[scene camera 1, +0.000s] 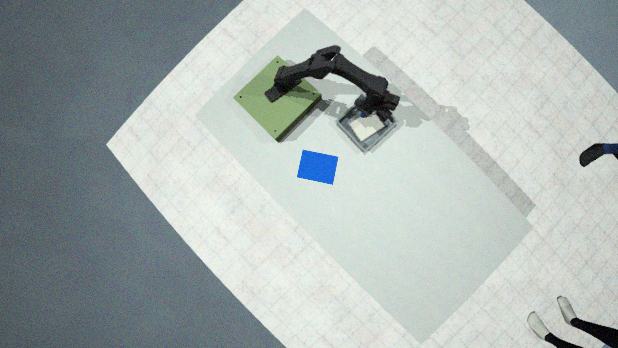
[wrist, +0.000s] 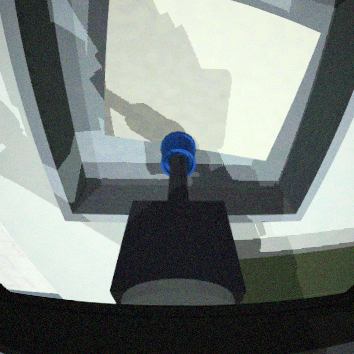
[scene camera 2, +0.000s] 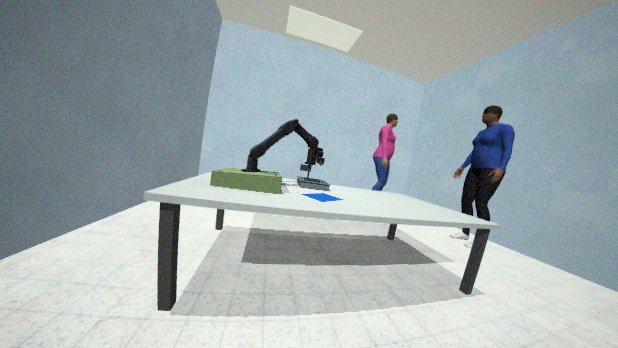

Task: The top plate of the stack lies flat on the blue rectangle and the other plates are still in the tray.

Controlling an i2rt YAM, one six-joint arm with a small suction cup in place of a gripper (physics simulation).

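Places are measured from the arm's base along level axes (x ahead, y left, z up), in centimetres.
Pixels of known places: hand, tool point: (scene camera 1: pixel 363 115) (wrist: pixel 177 147); arm's base, link origin: (scene camera 1: pixel 283 87) (scene camera 2: pixel 251 171).
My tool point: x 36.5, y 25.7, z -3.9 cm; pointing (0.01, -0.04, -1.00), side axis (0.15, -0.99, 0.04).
Ahead of a thing's pixels: the offset from my tool point to its top centre. "spot": to the spot under its first point. Level surfaces: height alone.
The suction gripper (scene camera 1: pixel 363 115) (scene camera 2: pixel 307 179) (wrist: pixel 178 142) has a small blue cup pointing down into the grey tray {dx +4.0, dy -0.9, dz +1.7 cm} (scene camera 1: pixel 351 139) (scene camera 2: pixel 320 186) (wrist: pixel 182 207). In the wrist view the cup overlaps the near edge of the top plate {dx +5.3, dy -1.3, dz -0.8 cm} (scene camera 1: pixel 367 129) (wrist: pixel 265 85). The cream plate lies flat inside the tray, turned a little against its walls, and none is seen lifted. Any small gap between cup and plate is hidden. I see no plate held on the cup, so I take it as open. Plates under the top one are hidden. The blue rectangle {spot: dx +7.9, dy -35.9, dz -3.3 cm} (scene camera 1: pixel 317 167) (scene camera 2: pixel 322 197) is bare.
The green base block (scene camera 1: pixel 270 112) (scene camera 2: pixel 246 181) carries the arm. It stands beside the tray on the pale table {dz -3.3 cm} (scene camera 1: pixel 400 225) (scene camera 2: pixel 390 209). Two people (scene camera 2: pixel 385 150) (scene camera 2: pixel 491 150) stand beyond the table. Shadows of the arm fall across the tray.
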